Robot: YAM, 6 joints.
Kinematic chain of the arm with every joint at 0, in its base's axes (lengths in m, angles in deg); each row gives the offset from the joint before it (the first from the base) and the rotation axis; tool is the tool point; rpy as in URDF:
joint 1: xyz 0 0 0.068 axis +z
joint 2: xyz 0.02 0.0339 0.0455 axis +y
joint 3: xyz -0.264 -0.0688 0 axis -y
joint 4: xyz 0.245 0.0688 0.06 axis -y
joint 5: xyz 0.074 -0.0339 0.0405 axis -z
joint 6: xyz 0.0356 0 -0.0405 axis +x
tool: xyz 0 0 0 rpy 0 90 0
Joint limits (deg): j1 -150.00..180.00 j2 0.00..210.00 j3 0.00..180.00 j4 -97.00..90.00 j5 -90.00..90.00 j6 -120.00..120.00
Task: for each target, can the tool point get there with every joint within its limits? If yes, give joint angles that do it. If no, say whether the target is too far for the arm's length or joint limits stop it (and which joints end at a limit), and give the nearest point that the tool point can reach.
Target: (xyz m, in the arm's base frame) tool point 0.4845 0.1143 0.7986
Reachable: no: too far | nearest point 0.3679 0.0868 0.6268 | short by 0.209 m
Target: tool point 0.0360 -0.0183 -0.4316
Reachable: no: joint limits stop it (at a limit: joint 2) | nearest point 0.0764 -0.0389 -0.3416 | short by 0.101 m
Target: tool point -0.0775 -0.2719 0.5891
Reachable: yes | joints 78.67 38.33 117.49 64.62 -39.38 25.89
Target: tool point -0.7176 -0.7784 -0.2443
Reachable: no: too far | nearest point -0.4146 -0.4498 -0.0903 | short by 0.473 m
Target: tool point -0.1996 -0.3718 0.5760
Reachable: yes | joints -120.80 123.69 147.91 33.07 -32.11 -53.68
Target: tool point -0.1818 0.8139 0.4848
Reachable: no: too far | nearest point -0.1285 0.5752 0.3732 | short by 0.269 m
